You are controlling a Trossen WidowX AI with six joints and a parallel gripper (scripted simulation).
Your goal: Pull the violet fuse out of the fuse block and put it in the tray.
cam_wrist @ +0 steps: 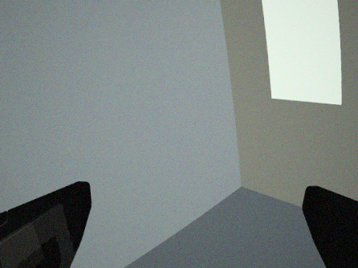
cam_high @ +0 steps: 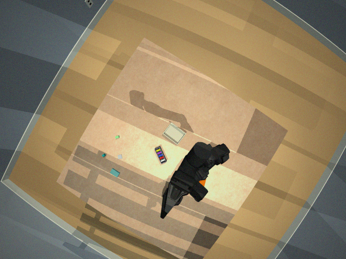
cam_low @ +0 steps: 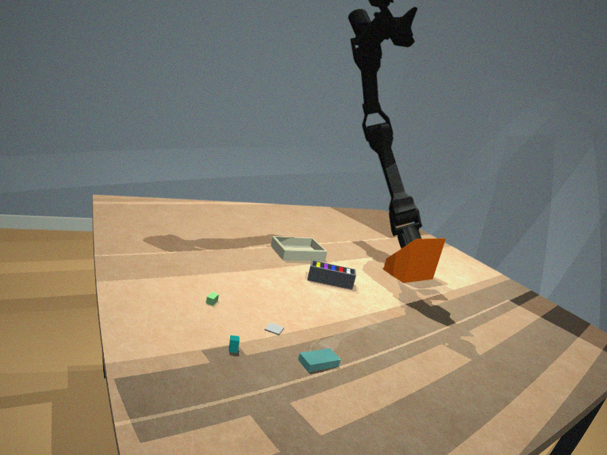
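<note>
Now: gripper tip 73 cm above the violet fuse, 8 cm short of it and 1 cm to the right of it. From my gripper tip the other things lie so: green cube 74 cm below, 39 cm ahead, 10 cm to the left; flat grey tile 75 cm below, 30 cm ahead, 21 cm to the left.
</note>
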